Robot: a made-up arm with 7 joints. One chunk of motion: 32 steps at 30 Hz.
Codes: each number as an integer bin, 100 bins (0 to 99) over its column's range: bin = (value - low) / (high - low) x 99, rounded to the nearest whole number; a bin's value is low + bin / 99 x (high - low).
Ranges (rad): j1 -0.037..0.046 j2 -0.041..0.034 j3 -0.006..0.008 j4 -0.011..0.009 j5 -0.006..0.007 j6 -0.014..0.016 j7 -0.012..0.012
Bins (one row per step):
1: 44 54 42 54 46 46 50
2: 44 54 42 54 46 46 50
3: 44 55 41 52 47 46 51
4: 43 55 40 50 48 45 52
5: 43 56 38 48 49 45 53
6: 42 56 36 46 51 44 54
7: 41 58 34 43 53 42 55
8: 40 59 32 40 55 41 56
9: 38 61 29 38 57 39 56
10: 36 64 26 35 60 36 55
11: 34 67 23 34 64 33 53
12: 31 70 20 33 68 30 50
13: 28 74 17 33 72 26 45
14: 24 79 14 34 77 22 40
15: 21 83 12 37 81 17 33
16: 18 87 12 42 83 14 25
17: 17 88 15 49 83 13 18
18: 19 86 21 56 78 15 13
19: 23 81 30 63 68 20 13
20: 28 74 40 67 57 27 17
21: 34 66 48 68 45 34 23
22: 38 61 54 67 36 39 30
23: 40 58 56 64 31 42 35
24: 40 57 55 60 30 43 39
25: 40 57 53 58 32 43 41
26: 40 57 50 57 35 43 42
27: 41 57 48 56 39 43 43
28: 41 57 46 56 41 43 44
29: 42 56 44 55 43 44 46
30: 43 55 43 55 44 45 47
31: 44 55 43 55 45 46 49
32: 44 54 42 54 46 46 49
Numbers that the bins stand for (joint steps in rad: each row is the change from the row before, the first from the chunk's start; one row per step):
1: -0.00011 -0.00009 -0.00006 -0.00009 0.00004 -0.00006 0.00012
2: -0.00011 -0.00009 -0.00006 -0.00009 0.00004 -0.00006 0.00012
3: -0.00011 0.00067 -0.00020 -0.00049 0.00017 -0.00006 0.00036
4: -0.00095 0.00067 -0.00034 -0.00090 0.00030 -0.00036 0.00061
5: -0.00095 0.00142 -0.00063 -0.00130 0.00043 -0.00036 0.00085
6: -0.00179 0.00142 -0.00091 -0.00171 0.00070 -0.00067 0.00109
7: -0.00263 0.00294 -0.00119 -0.00231 0.00096 -0.00127 0.00133
8: -0.00346 0.00370 -0.00147 -0.00292 0.00122 -0.00158 0.00158
9: -0.00514 0.00521 -0.00190 -0.00332 0.00148 -0.00218 0.00158
10: -0.00682 0.00748 -0.00232 -0.00393 0.00188 -0.00309 0.00133
11: -0.00849 0.00976 -0.00275 -0.00413 0.00240 -0.00400 0.00085
12: -0.01101 0.01203 -0.00317 -0.00433 0.00293 -0.00491 0.00012
13: -0.01353 0.01506 -0.00360 -0.00433 0.00345 -0.00612 -0.00109
14: -0.01688 0.01885 -0.00402 -0.00413 0.00411 -0.00733 -0.00230
15: -0.01939 0.02188 -0.00430 -0.00353 0.00464 -0.00885 -0.00400
16: -0.02191 0.02491 -0.00430 -0.00252 0.00490 -0.00976 -0.00594
17: -0.02275 0.02567 -0.00388 -0.00110 0.00490 -0.01006 -0.00764
18: -0.02107 0.02415 -0.00303 0.00031 0.00424 -0.00945 -0.00885
19: -0.01772 0.02036 -0.00176 0.00173 0.00293 -0.00794 -0.00885
20: -0.01353 0.01506 -0.00034 0.00254 0.00148 -0.00582 -0.00788
21: -0.00849 0.00900 0.00079 0.00274 -0.00009 -0.00370 -0.00642
22: -0.00514 0.00521 0.00164 0.00254 -0.00127 -0.00218 -0.00473
23: -0.00346 0.00294 0.00192 0.00193 -0.00193 -0.00127 -0.00352
24: -0.00346 0.00218 0.00178 0.00112 -0.00206 -0.00097 -0.00255
25: -0.00346 0.00218 0.00149 0.00072 -0.00180 -0.00097 -0.00206
26: -0.00346 0.00218 0.00107 0.00052 -0.00140 -0.00097 -0.00182
27: -0.00263 0.00218 0.00079 0.00031 -0.00088 -0.00097 -0.00158
28: -0.00263 0.00218 0.00051 0.00031 -0.00062 -0.00097 -0.00133
29: -0.00179 0.00142 0.00022 0.00011 -0.00035 -0.00067 -0.00085
30: -0.00095 0.00067 0.00008 0.00011 -0.00022 -0.00036 -0.00061
31: -0.00011 0.00067 0.00008 0.00011 -0.00009 -0.00006 -0.00012
32: -0.00011 -0.00009 -0.00006 -0.00009 0.00004 -0.00006 -0.00012

